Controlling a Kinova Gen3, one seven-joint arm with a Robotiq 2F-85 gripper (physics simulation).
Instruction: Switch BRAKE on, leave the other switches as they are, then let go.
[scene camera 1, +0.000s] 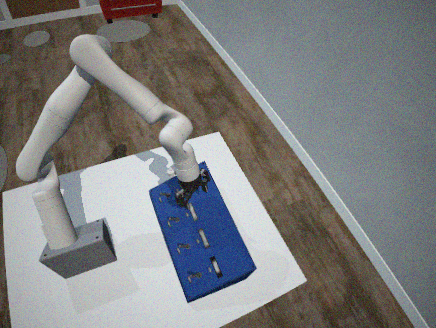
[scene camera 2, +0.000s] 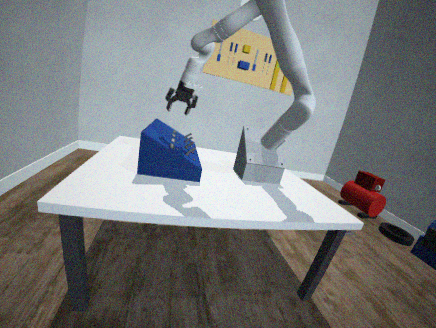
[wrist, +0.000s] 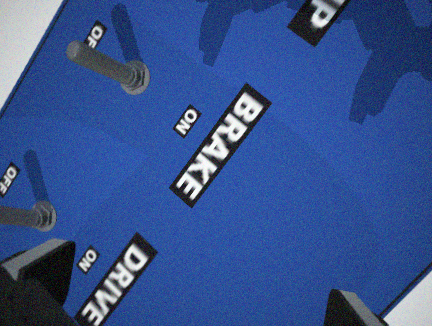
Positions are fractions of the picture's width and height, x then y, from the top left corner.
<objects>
My gripper (wrist: 0.46, 0.90) is 0.15 m from the lens. A brake lever (wrist: 0.18, 0.16): 0.26 m from the lens.
</objects>
